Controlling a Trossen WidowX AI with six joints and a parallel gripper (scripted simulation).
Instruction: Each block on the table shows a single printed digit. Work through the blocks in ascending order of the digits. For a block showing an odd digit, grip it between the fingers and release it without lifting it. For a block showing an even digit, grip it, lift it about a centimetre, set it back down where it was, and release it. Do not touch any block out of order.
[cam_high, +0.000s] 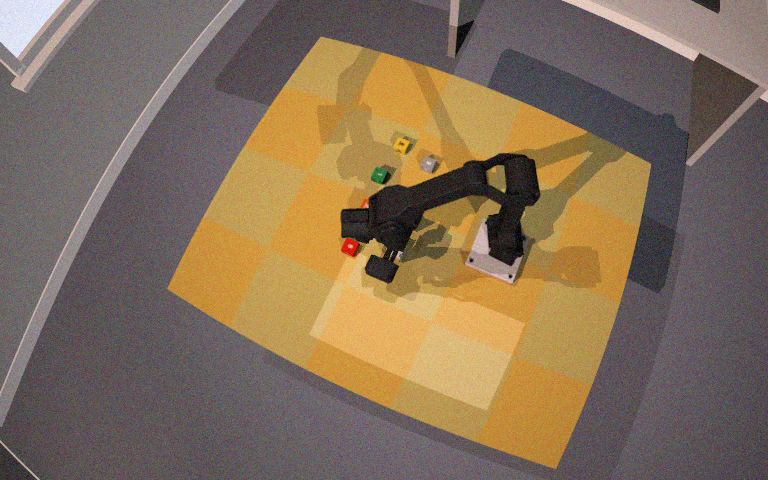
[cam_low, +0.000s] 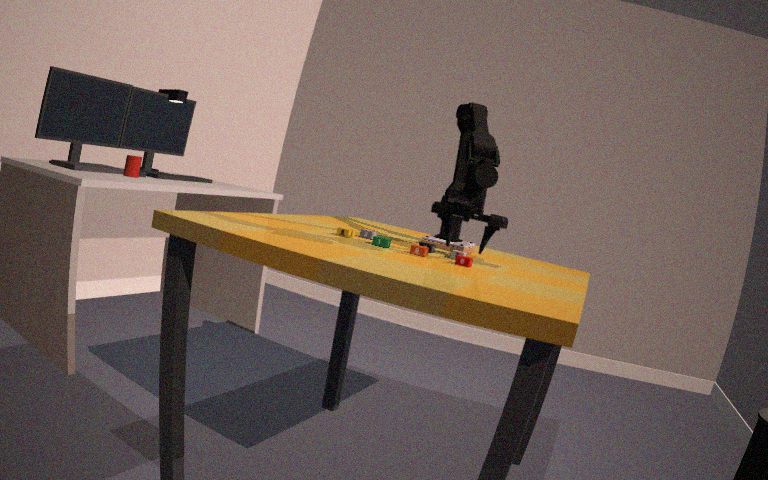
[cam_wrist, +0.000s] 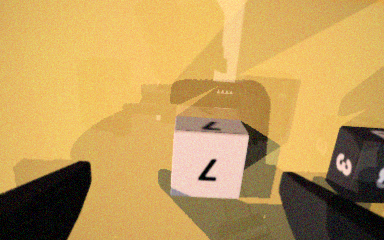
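Now: the white block 1 cm to the right of my gripper tip and 1 cm below it. From my gripper tip the other things lie so: dark block 1 cm ahead, 9 cm to the right, 1 cm below; then orange block 12 cm ahead, 7 cm to the right, 1 cm below; then red block 10 cm ahead, 4 cm to the left, 1 cm below.
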